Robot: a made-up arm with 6 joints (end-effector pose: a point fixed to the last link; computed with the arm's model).
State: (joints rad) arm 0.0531 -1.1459 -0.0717 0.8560 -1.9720 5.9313
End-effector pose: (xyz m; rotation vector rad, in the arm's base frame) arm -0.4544 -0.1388 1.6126 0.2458 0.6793 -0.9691
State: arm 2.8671 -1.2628 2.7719 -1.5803 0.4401 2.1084
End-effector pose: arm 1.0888 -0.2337 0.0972 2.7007 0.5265 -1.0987
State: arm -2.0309 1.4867 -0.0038 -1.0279 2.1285 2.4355
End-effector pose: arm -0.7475 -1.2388 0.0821 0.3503 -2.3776 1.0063
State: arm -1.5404 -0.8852 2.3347 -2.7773 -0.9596 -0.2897
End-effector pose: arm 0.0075 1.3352 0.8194 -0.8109 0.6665 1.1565
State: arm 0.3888 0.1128 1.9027 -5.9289 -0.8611 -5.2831
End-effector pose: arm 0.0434 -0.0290 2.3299 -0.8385 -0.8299 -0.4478
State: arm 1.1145 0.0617 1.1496 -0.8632 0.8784 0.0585
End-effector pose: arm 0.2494 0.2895 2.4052 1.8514 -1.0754 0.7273
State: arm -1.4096 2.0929 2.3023 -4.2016 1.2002 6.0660
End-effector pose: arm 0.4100 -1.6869 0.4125 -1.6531 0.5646 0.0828
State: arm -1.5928 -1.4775 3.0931 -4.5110 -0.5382 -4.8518
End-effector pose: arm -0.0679 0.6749 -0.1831 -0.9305 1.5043 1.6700
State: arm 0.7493 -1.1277 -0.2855 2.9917 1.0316 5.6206
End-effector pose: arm -0.1525 -0.1131 1.6446 -2.2581 -0.9632 0.6232
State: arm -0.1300 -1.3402 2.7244 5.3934 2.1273 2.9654
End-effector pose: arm -0.9004 0.0081 0.1500 2.5522 -1.1866 -0.0582
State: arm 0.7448 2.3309 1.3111 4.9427 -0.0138 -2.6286
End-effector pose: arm 1.0961 1.0135 -0.6929 -2.3133 -0.3183 1.5617
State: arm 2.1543 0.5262 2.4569 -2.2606 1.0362 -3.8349
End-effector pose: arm -0.0597 0.2889 2.1326 1.3094 -0.0683 1.2966
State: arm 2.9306 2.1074 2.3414 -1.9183 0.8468 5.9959
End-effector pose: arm -1.6940 0.4815 0.4621 1.1346 2.1993 0.9637
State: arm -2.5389 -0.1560 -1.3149 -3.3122 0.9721 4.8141
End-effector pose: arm -0.3266 -0.2528 0.8276 1.0454 1.0199 -0.3931
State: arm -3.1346 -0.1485 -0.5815 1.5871 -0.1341 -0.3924
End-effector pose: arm -0.9174 0.0156 1.3536 0.6359 1.6889 -2.4017
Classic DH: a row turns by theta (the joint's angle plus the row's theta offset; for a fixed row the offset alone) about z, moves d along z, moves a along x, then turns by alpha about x. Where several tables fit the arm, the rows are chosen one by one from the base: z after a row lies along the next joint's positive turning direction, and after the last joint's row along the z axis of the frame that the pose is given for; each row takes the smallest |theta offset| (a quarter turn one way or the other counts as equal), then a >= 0, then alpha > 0; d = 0 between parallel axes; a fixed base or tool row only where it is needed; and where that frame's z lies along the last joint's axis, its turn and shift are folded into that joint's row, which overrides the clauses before.
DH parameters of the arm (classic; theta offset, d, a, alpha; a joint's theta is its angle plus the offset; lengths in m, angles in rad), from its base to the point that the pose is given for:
joint 1: 0 0.6049 0.179 -1.5708
joint 2: -1.5708 0 0.9475 3.1416
joint 3: 0 0 0.1972 -1.5708
joint 4: 0 -0.7132 0 1.5708
joint 5: 0 0 0 -1.5708
joint 6: 1.5708 -0.1647 0 1.5708
tool (fixed): -1.5708 0 0 0

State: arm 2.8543 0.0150 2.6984 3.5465 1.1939 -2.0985
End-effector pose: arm 0.5213 -0.0911 1.8440 1.0152 -0.8454 1.3612
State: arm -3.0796 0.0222 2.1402 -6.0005 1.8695 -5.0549
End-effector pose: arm 0.4452 -0.0164 1.9386 1.7152 0.3376 -0.9383
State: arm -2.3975 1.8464 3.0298 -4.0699 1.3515 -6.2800
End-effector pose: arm -0.8548 -0.9618 1.0787 -2.1132 1.9752 -0.2816
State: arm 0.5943 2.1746 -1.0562 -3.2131 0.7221 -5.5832
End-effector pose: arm 0.0931 0.0723 0.0532 -1.2689 0.4778 -2.5722
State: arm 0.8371 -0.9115 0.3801 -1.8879 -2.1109 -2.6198
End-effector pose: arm -0.5206 -0.3770 1.8560 0.3040 2.6563 0.2226
